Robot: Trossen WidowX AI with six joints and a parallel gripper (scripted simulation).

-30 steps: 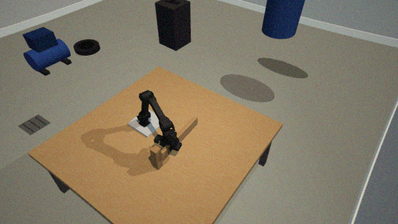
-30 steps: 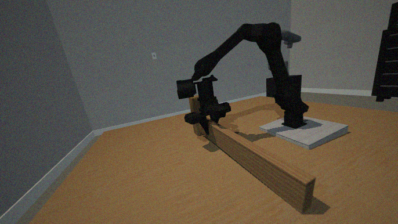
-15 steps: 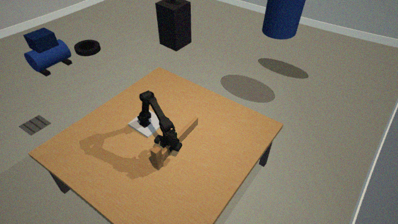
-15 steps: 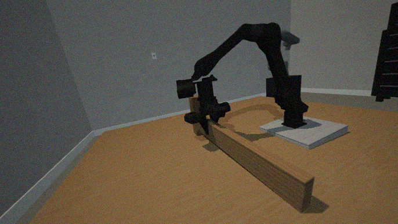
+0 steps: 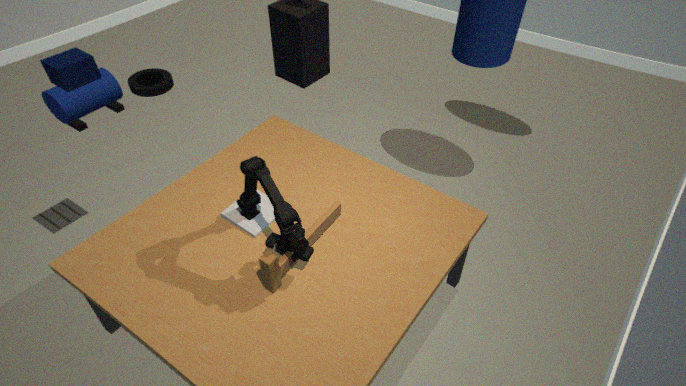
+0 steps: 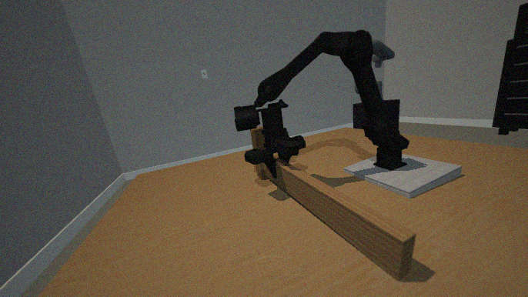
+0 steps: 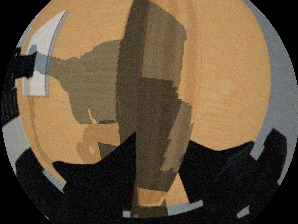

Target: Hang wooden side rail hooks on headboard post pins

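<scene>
My gripper tip is 1 cm short of the wooden headboard post, 11 cm to the left of it and 4 cm below it.
</scene>
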